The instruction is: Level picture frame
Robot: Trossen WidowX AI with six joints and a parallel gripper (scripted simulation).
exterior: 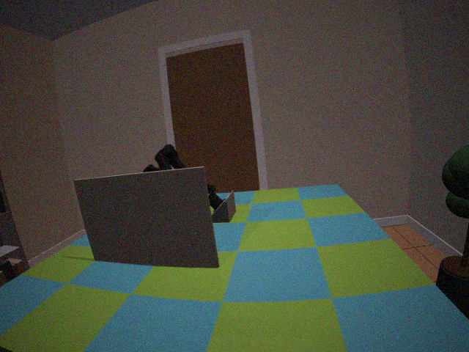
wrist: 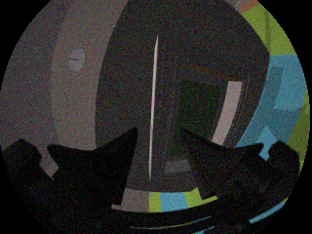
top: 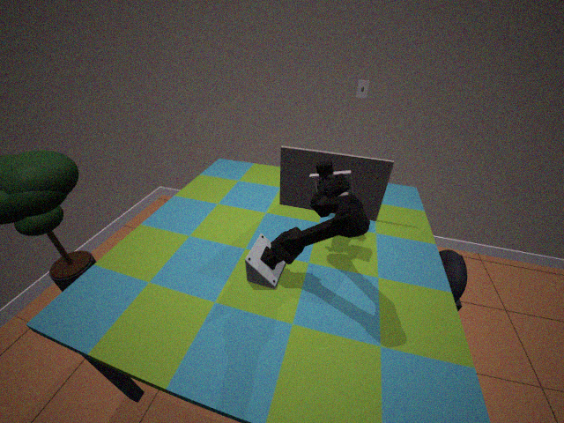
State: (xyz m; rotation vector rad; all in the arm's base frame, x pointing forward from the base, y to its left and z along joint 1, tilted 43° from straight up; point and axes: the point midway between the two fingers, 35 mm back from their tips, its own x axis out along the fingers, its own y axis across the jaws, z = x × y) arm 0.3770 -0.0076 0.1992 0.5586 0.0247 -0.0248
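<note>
The picture frame is 50 mm below my gripper tip, 20 mm to the right of it and 10 mm ahead of it.
</note>
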